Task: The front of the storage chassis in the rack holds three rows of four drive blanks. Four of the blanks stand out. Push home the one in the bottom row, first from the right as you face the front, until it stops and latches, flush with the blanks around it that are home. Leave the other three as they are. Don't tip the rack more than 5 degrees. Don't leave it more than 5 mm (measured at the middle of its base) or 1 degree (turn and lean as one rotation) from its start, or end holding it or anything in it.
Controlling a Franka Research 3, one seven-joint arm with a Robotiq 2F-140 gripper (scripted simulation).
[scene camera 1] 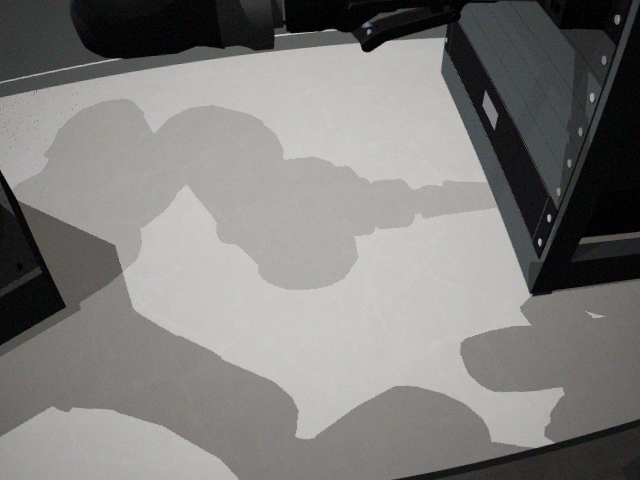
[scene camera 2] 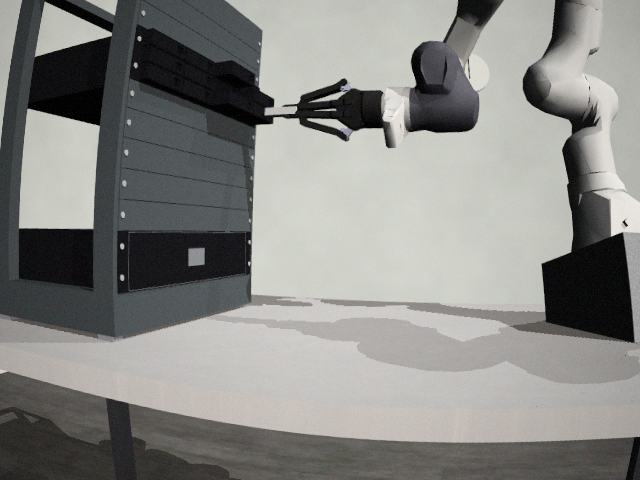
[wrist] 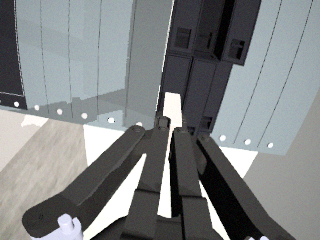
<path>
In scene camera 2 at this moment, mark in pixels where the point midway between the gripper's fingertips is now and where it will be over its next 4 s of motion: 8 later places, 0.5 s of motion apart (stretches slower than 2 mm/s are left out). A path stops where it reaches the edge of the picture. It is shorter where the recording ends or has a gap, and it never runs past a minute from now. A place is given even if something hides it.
My gripper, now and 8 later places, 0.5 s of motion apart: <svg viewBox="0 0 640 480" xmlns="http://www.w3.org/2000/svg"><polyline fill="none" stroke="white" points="267,112 263,112 259,113 255,113 253,113 252,113 251,113 249,113 248,114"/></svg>
</path>
